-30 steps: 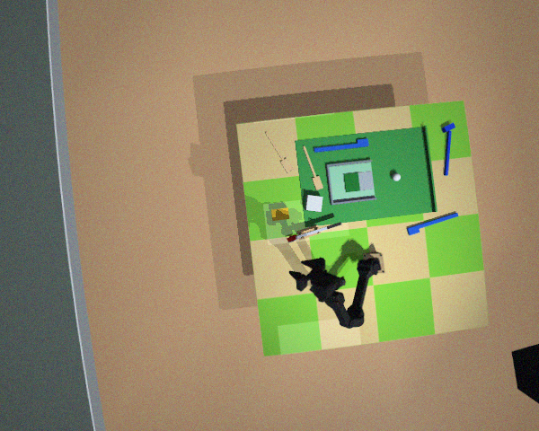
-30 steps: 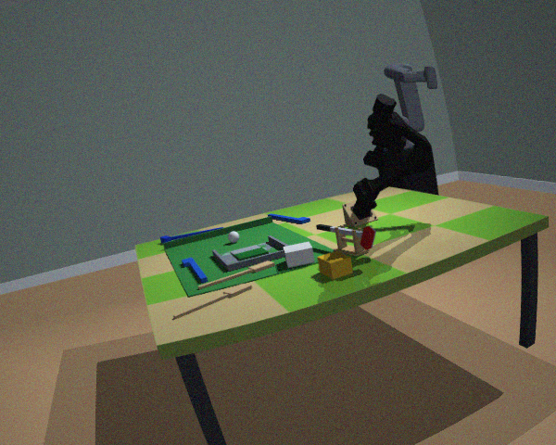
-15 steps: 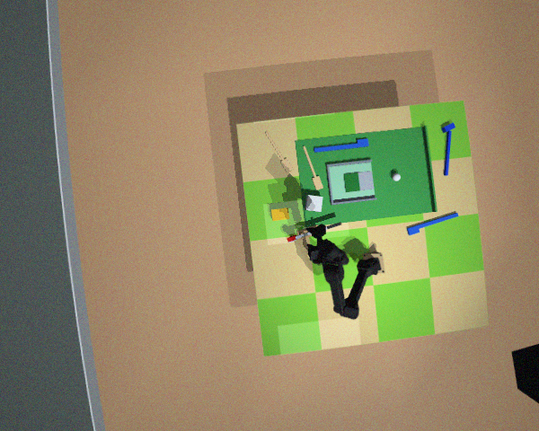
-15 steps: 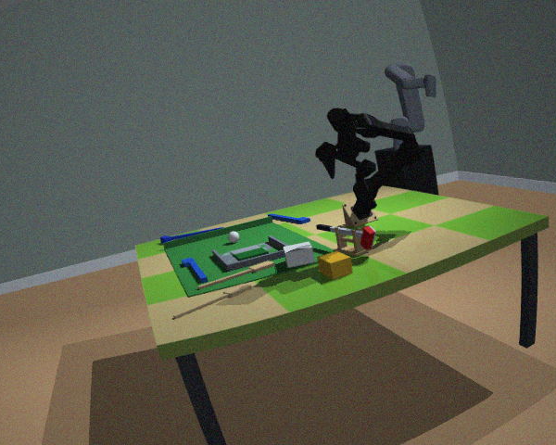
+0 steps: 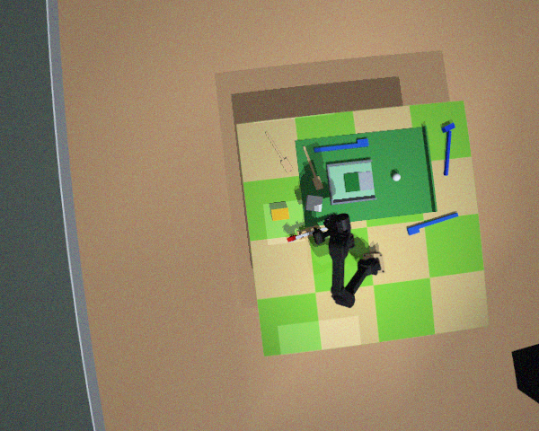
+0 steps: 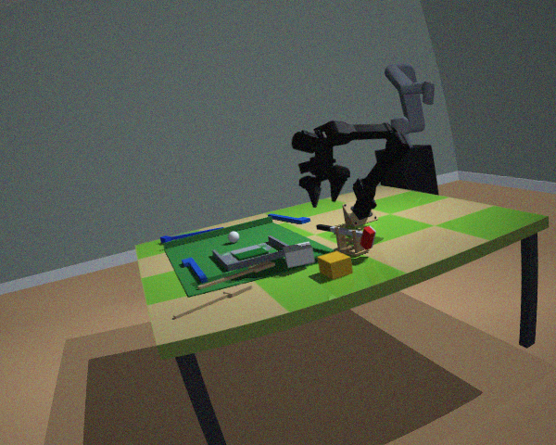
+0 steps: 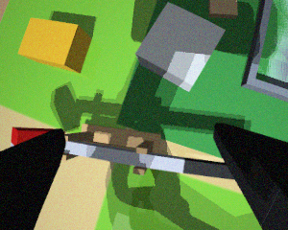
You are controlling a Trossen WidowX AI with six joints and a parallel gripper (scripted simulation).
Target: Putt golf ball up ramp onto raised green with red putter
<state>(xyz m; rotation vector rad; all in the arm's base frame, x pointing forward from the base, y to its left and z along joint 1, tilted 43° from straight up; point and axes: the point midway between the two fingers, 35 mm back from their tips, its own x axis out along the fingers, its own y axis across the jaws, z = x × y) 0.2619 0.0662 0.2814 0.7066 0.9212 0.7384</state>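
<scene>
The red putter is 90 mm below my gripper tip, 40 mm to the left of it and 40 mm behind it. From my gripper tip the other things lie so: yellow block: 180 mm to the left, 130 mm below, 90 mm ahead; white block: 130 mm below, 110 mm ahead, 10 mm to the right; wooden stand: 120 mm below, 50 mm to the left, 40 mm behind.
</scene>
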